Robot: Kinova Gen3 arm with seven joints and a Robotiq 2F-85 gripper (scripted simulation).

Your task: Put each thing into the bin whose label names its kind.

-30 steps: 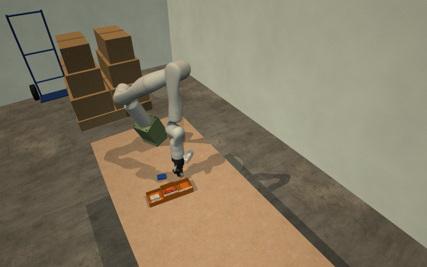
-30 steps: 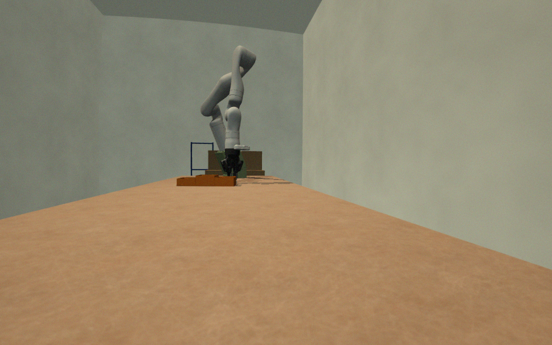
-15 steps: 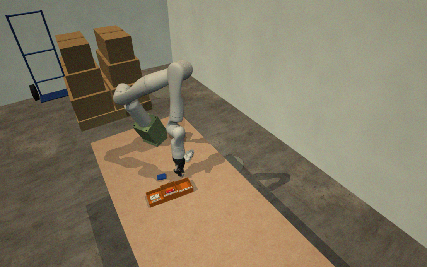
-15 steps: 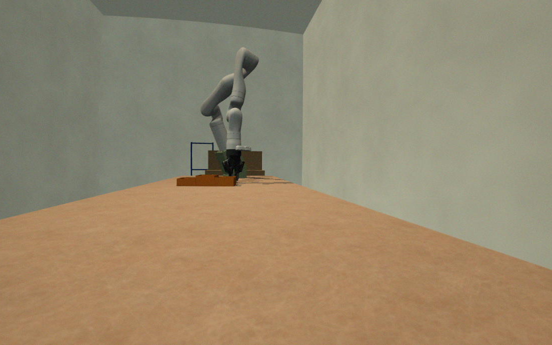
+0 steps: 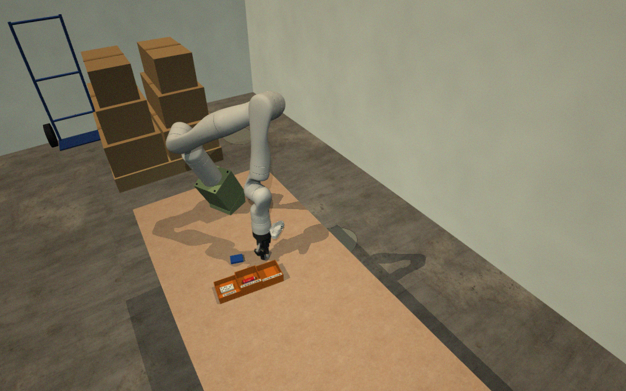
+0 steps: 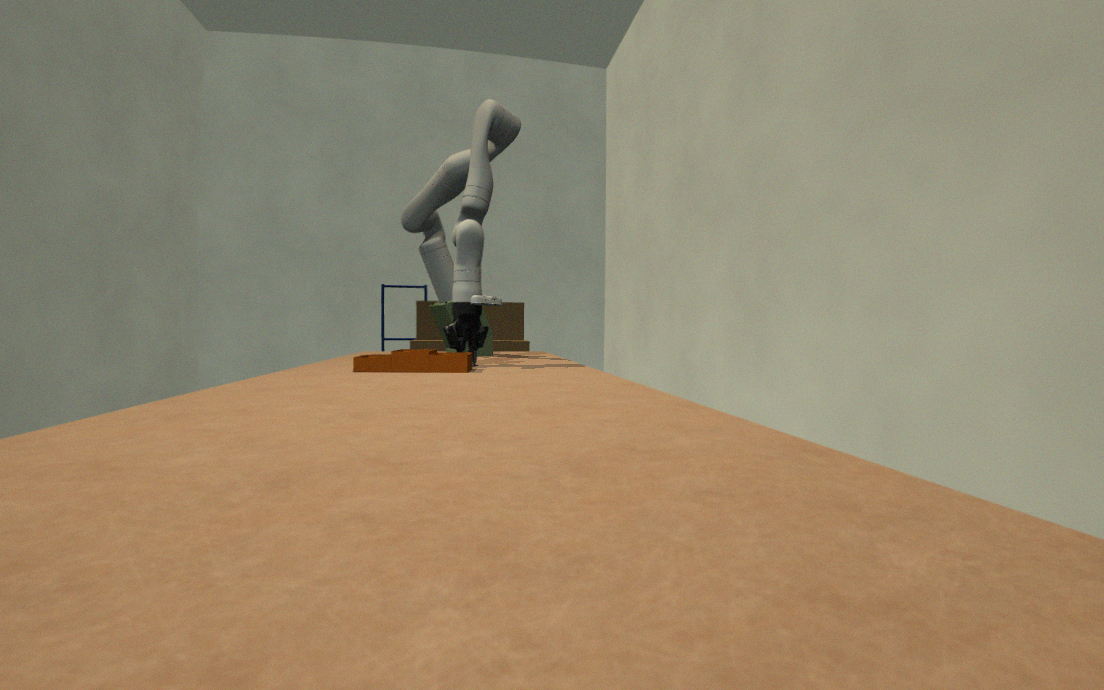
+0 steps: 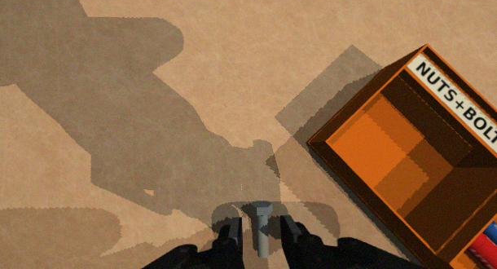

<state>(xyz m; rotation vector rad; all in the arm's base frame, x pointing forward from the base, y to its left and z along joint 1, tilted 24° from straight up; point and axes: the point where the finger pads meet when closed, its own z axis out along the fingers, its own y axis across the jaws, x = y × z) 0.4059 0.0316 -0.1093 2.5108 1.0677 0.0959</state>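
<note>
The grey bolt lies 1 cm ahead of my hand, 1 cm to the left of it and 2 cm below it. From my hand the other things lie so: joined orange bins 10 cm ahead, 11 cm to the right; then red battery 9 cm ahead, 11 cm to the right, 1 cm below; then blue block 4 cm behind, 11 cm to the right, 2 cm below.
</note>
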